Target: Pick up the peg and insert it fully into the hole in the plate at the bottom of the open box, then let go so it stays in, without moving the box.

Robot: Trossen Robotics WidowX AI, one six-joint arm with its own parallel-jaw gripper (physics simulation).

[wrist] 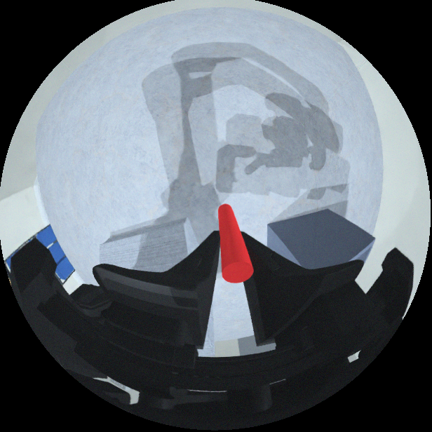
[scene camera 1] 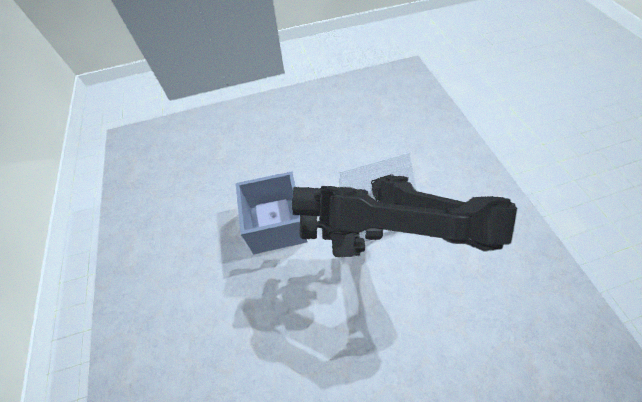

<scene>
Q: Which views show my gripper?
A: The wrist view and scene camera 1: all of them.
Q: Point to a blue-grey box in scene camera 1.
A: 250, 193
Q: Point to a blue-grey box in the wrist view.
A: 323, 238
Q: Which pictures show the red peg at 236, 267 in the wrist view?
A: The wrist view only.
</scene>
